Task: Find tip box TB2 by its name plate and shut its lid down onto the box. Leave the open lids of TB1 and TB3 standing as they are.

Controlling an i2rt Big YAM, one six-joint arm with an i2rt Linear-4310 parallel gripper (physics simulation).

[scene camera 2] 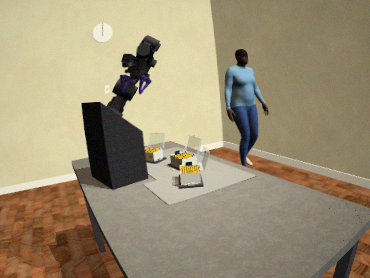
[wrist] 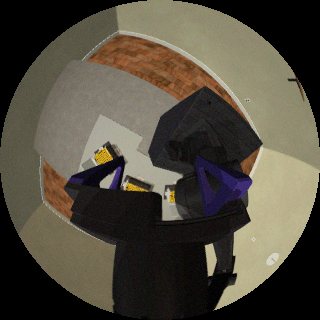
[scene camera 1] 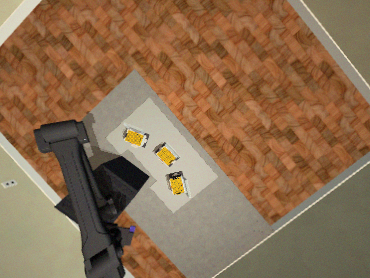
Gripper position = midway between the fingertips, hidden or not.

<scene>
I see my gripper (wrist: 159, 159) and a pale mat (scene camera 1: 148, 117).
The pale mat also shows in scene camera 2 (scene camera 2: 216, 176) and in the wrist view (wrist: 105, 129).
</scene>
